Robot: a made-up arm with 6 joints.
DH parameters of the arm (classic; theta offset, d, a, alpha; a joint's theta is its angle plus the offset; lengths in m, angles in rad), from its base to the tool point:
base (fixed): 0 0.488 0.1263 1.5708
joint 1: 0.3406 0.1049 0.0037 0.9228
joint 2: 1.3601 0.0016 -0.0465 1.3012
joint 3: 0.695 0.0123 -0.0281 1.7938
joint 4: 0 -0.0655 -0.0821 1.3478
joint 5: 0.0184 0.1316 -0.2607 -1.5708
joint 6: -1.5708 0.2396 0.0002 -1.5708
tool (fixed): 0 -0.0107 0 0
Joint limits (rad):
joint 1: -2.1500..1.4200
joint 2: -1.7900..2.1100
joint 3: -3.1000..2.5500
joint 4: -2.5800..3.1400
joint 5: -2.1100..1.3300
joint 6: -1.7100..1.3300
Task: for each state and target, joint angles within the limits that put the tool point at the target. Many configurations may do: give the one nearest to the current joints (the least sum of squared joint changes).
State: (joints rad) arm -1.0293 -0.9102 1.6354 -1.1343 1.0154 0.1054
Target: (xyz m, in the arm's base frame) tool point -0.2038 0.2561 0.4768
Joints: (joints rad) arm -1.4436 -1.6644 1.5349 -1.7056 0.9748 0.0822
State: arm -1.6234 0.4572 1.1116 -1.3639 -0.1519 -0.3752
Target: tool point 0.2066 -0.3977 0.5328
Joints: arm -1.6140 0.4535 1.3720 -1.5134 -0.7165 -0.4200
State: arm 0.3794 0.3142 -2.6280 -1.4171 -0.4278 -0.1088
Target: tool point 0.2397 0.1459 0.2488
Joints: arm 0.2787 0.2387 -2.2319 -1.3993 -1.0326 -0.1399
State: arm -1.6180 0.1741 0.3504 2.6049 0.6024 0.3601
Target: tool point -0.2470 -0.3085 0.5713
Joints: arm -1.5161 0.3132 0.5827 2.5265 0.7417 0.3563
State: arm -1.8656 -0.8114 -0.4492 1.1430 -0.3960 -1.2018
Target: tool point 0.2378 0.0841 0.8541
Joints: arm -1.7404 -0.5110 -0.5518 0.6984 -0.0890 -1.1751
